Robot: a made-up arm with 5 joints. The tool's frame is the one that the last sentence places.
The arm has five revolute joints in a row. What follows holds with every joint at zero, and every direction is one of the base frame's.
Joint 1 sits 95.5 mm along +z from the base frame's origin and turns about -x.
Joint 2 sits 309.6 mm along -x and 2.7 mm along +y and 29.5 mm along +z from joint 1 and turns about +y.
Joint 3 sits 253.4 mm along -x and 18 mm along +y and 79.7 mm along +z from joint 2 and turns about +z.
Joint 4 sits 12.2 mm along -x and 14.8 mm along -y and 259.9 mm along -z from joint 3 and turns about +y.
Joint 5 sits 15 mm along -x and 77.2 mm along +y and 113.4 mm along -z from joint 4 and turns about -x.
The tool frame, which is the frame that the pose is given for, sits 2 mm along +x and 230.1 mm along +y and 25 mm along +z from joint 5; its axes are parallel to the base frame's.
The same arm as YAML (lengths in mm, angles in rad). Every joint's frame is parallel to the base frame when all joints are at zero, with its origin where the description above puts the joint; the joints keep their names.
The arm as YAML. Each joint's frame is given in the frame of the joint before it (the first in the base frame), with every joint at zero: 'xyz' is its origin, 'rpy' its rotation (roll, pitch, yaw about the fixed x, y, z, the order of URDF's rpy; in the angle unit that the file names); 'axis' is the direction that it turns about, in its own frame. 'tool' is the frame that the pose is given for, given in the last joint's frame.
units:
  length: mm
  angle: rad
joints:
  - name: joint 1
    type: revolute
    origin:
      xyz: [0.0, 0.0, 95.5]
      rpy: [0.0, 0.0, 0.0]
    axis: [-1.0, 0.0, 0.0]
  - name: joint 2
    type: revolute
    origin:
      xyz: [-309.6, 2.7, 29.5]
      rpy: [0.0, 0.0, 0.0]
    axis: [0.0, 1.0, 0.0]
  - name: joint 3
    type: revolute
    origin:
      xyz: [-253.4, 18.0, 79.7]
      rpy: [0.0, 0.0, 0.0]
    axis: [0.0, 0.0, 1.0]
  - name: joint 4
    type: revolute
    origin:
      xyz: [-12.2, -14.8, -259.9]
      rpy: [0.0, 0.0, 0.0]
    axis: [0.0, 1.0, 0.0]
  - name: joint 5
    type: revolute
    origin:
      xyz: [-15.0, 77.2, -113.4]
      rpy: [0.0, 0.0, 0.0]
    axis: [-1.0, 0.0, 0.0]
tool:
  origin:
    xyz: [2.0, 230.1, 25.0]
    rpy: [0.0, 0.0, 0.0]

